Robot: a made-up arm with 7 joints. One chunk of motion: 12 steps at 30 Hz.
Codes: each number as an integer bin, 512 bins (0 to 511) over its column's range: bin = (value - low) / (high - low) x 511, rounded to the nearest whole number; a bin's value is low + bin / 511 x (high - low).
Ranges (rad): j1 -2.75..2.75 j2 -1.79..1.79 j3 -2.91..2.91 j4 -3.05..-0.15 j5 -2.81..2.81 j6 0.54..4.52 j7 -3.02..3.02
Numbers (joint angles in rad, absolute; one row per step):
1: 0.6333 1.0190 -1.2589 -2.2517 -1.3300 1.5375 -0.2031
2: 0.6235 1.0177 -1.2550 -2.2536 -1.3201 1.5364 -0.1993
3: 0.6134 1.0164 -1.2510 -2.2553 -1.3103 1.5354 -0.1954
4: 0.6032 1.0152 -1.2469 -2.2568 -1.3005 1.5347 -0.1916
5: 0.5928 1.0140 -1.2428 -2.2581 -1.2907 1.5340 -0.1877
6: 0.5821 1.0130 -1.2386 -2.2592 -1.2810 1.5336 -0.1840
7: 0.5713 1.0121 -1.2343 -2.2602 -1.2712 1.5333 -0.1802
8: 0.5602 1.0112 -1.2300 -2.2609 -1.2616 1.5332 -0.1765
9: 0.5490 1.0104 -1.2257 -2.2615 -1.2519 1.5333 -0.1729
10: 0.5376 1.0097 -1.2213 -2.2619 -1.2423 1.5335 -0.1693
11: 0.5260 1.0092 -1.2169 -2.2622 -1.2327 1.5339 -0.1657
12: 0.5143 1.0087 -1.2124 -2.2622 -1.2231 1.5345 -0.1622
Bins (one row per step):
1: 314 401 145 141 135 128 238
2: 313 401 145 140 135 128 239
3: 312 401 146 140 136 128 239
4: 312 400 146 140 137 128 239
5: 311 400 146 140 138 128 240
6: 310 400 147 139 139 128 240
7: 309 400 147 139 140 128 240
8: 308 400 148 139 141 128 241
9: 307 400 148 139 142 128 241
10: 305 400 148 139 143 128 241
11: 304 400 149 139 143 128 241
12: 303 399 149 139 144 128 242

